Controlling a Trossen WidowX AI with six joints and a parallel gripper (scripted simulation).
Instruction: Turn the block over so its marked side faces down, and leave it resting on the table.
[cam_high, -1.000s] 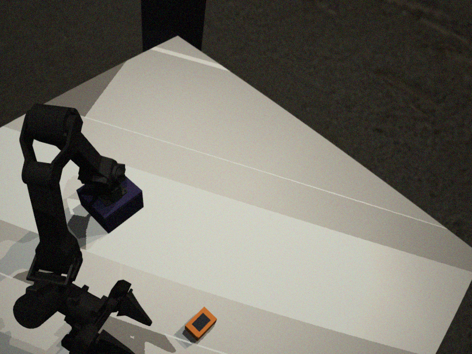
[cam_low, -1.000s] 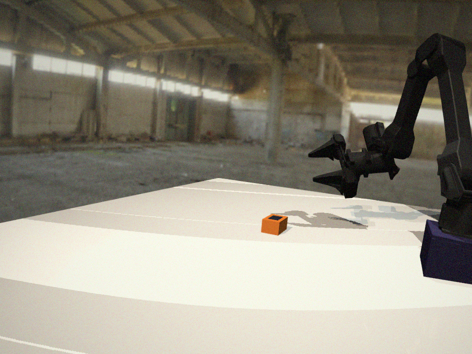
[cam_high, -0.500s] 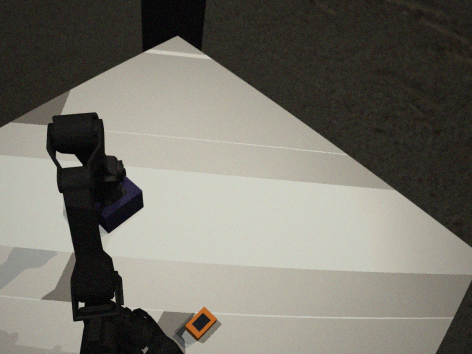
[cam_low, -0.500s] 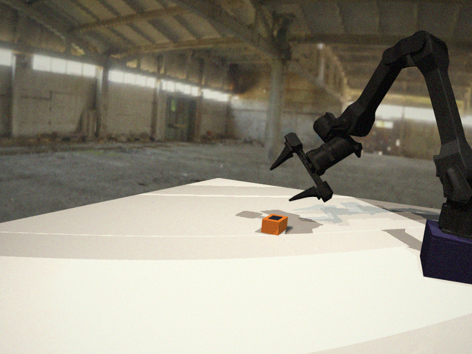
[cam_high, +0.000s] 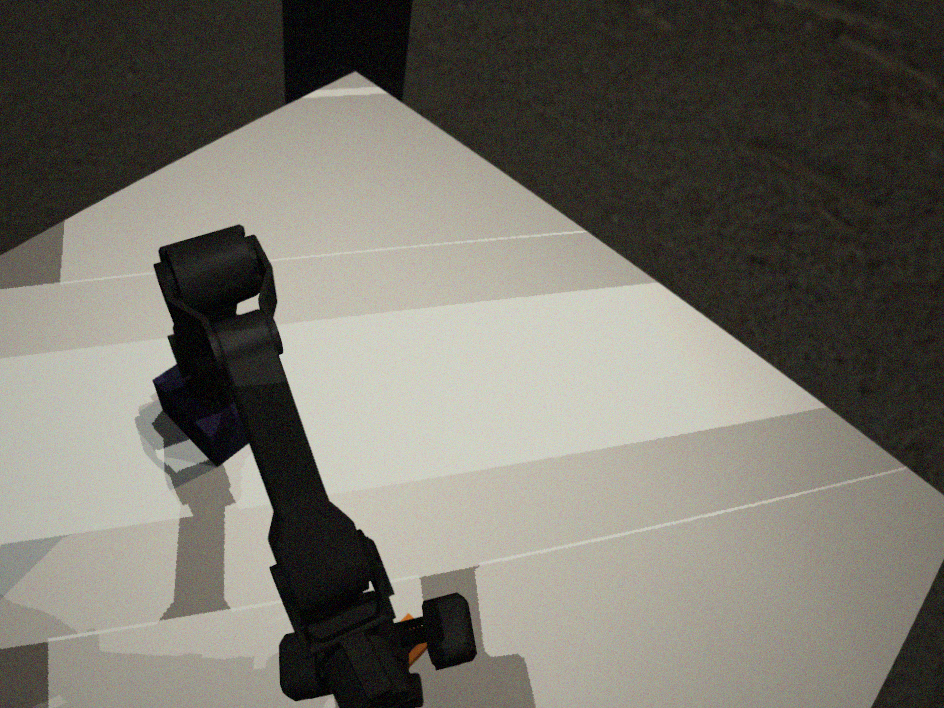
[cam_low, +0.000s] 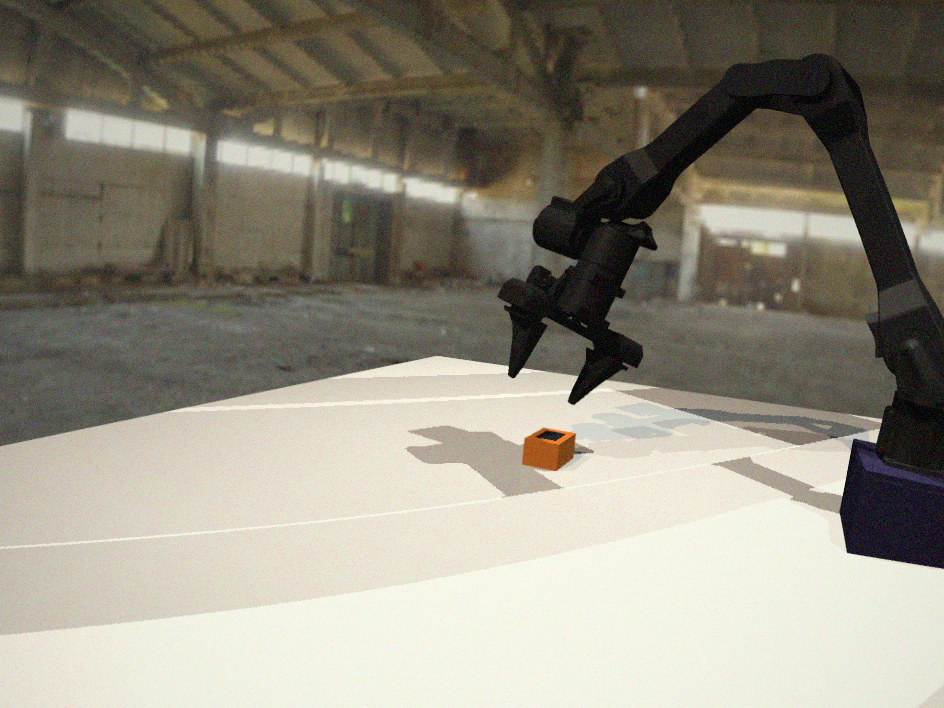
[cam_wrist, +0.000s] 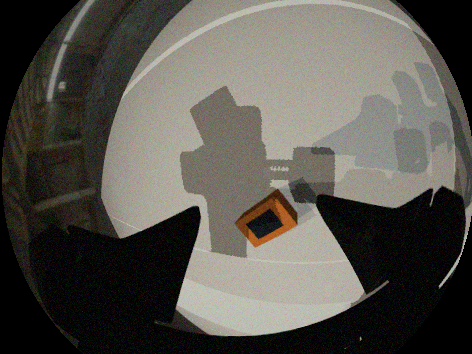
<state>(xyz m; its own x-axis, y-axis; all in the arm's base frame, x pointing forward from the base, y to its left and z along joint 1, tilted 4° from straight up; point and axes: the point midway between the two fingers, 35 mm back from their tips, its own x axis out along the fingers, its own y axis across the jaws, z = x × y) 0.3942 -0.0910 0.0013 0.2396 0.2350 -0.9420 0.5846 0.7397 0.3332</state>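
The orange block lies 30 mm behind my gripper tip, 30 mm to the left of it and 50 mm below it.
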